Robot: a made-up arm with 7 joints.
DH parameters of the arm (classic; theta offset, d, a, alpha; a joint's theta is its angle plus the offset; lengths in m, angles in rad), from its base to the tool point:
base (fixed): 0 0 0 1.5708
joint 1: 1.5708 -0.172 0 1.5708
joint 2: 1.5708 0 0 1.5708
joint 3: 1.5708 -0.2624 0 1.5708
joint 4: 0 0 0 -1.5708
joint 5: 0 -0.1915 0 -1.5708
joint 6: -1.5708 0 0 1.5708
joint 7: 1.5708 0 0 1.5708
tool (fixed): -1.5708 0 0 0
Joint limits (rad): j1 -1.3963..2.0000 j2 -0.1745..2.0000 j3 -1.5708..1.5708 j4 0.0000..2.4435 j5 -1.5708..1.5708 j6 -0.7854..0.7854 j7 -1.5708..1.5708
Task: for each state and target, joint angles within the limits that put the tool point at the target. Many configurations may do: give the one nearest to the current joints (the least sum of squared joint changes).
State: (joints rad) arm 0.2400 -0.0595 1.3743 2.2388 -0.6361 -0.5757 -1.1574
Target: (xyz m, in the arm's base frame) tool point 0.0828 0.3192 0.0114
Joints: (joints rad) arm 0.7574 0.5258 0.9870 2.4417 -0.6361 -0.5757 -1.1574
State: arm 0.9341 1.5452 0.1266 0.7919 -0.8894 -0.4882 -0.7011
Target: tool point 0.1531 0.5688 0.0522
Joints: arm 1.0595 1.2925 0.0431 0.6809 -0.8894 -0.4882 -0.7011
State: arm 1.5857 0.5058 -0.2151 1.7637 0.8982 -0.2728 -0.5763
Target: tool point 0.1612 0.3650 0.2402
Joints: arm 1.8384 0.7538 -0.0484 1.4169 0.8982 -0.2728 -0.5763
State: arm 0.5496 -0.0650 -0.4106 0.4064 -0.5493 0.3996 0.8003
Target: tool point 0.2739 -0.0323 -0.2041
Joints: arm 0.7027 -0.1745 -1.0776 1.0166 -0.5493 0.3996 0.8003
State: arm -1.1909 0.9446 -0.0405 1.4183 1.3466 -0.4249 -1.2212
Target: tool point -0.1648 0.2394 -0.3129
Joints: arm -1.0105 0.3946 -0.3024 1.3288 1.3466 -0.4249 -1.2212
